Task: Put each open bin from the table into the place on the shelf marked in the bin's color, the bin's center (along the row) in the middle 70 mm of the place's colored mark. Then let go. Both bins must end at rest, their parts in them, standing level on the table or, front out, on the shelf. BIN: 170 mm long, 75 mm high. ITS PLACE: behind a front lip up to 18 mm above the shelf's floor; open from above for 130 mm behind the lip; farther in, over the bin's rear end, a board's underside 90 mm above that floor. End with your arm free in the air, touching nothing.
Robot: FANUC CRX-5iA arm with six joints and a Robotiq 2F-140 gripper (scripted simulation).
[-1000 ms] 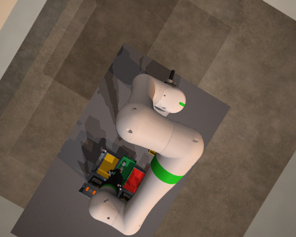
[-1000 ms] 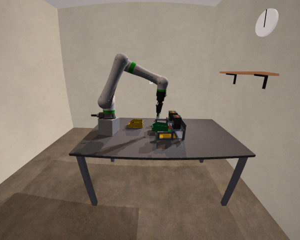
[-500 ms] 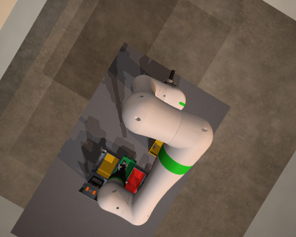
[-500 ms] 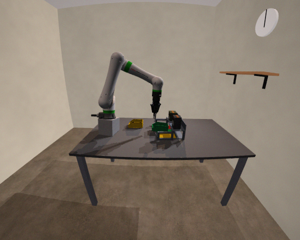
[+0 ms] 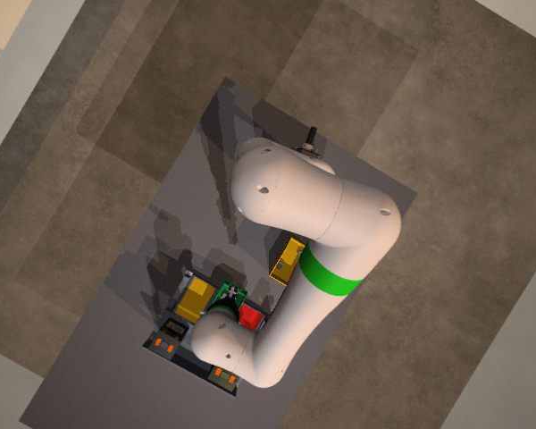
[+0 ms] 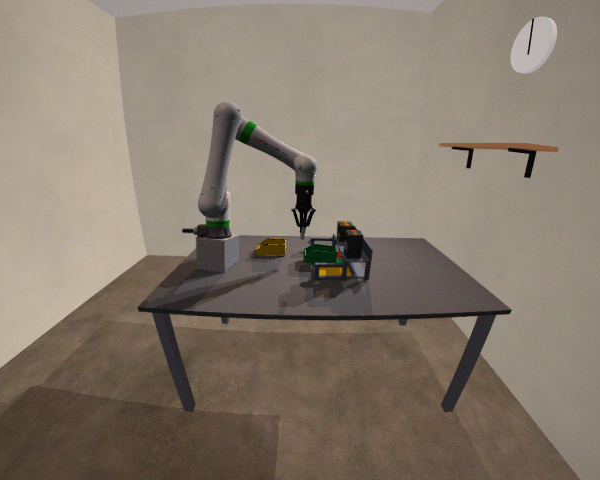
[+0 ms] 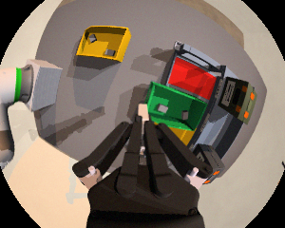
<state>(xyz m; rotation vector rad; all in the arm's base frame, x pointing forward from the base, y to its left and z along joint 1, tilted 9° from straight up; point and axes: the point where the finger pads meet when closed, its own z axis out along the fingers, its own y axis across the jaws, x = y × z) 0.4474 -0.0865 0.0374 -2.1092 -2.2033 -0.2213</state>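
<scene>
Now: hand 10 cm short of the green bin, 1 cm to the left of it and 12 cm above it. Round my hand: yellow-marked place: 13 cm ahead, 14 cm to the right, 17 cm below; red mark: 17 cm ahead, 8 cm to the left, 17 cm below; yellow bin: 15 cm behind, 17 cm to the left, 14 cm below.
</scene>
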